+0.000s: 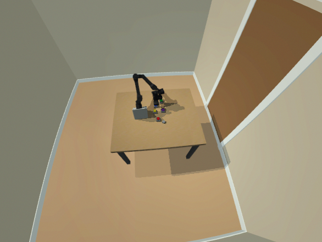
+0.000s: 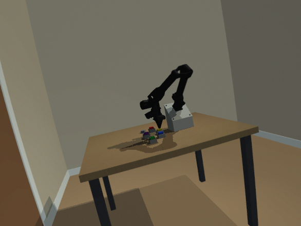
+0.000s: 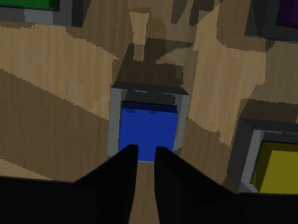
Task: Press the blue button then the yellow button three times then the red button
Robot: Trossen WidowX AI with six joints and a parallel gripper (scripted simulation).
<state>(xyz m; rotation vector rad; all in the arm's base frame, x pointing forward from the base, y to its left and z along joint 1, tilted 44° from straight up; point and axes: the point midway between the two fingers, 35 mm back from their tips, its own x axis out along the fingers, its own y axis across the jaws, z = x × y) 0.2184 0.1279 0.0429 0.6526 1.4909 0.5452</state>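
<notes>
Right now my gripper tip is 30 mm above the blue button. From my gripper tip the other things lie so: green button: 80 mm ahead, 70 mm to the left, 30 mm below; then yellow button: 30 mm behind, 90 mm to the right, 30 mm below; then purple button: 80 mm ahead, 90 mm to the right, 30 mm below.
</notes>
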